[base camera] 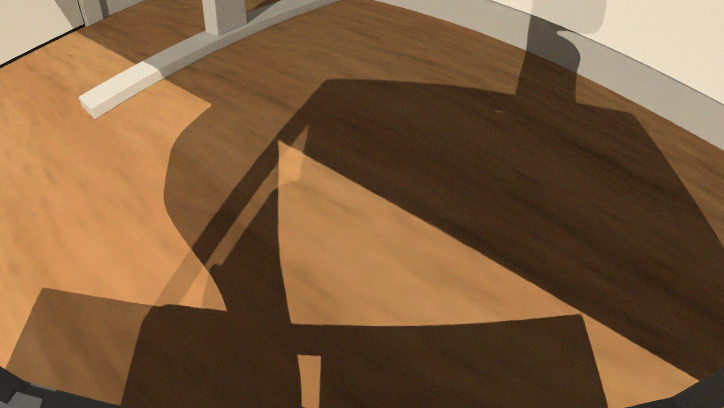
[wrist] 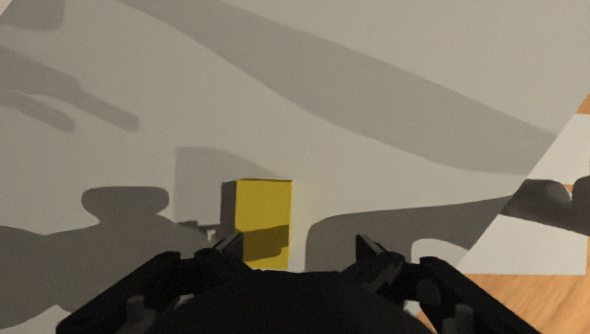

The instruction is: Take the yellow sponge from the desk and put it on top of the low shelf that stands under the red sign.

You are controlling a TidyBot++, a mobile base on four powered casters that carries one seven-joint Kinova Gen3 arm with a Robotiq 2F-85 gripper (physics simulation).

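Frame: origin at the arm's base, x ahead, y left, z up, level; metres.
Seen in the pictures: gripper, between the fingertips: [wrist: 299, 246].
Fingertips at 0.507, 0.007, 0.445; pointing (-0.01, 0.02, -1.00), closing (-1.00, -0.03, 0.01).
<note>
A point is followed by its place in that frame, as x, y, z.
The yellow sponge [wrist: 263, 205] @(0.549, -0.009, 0.369) lies on the pale desk top [wrist: 350, 165] @(0.441, -0.059, 0.324) in the wrist view, below the middle and a little left of centre. My gripper [wrist: 299, 246] @(0.507, 0.007, 0.445) is open, with nothing between its fingers. It is above the desk, and the sponge shows between the fingertips, nearer the left one, with its near end close to the gripper's dark body. The gripper's shadow falls across the sponge's lower part. The low shelf and the red sign do not show in either view.
In the base view, a white desk foot [base camera: 151, 64] with an upright leg [base camera: 224, 17] @(0.899, 0.278, -0.334) stands on the wooden floor at the upper left. A wall with a grey baseboard [base camera: 486, 25] @(0.998, -0.292, -0.372) runs along the upper right. In the wrist view, the desk's edge slants at the right.
</note>
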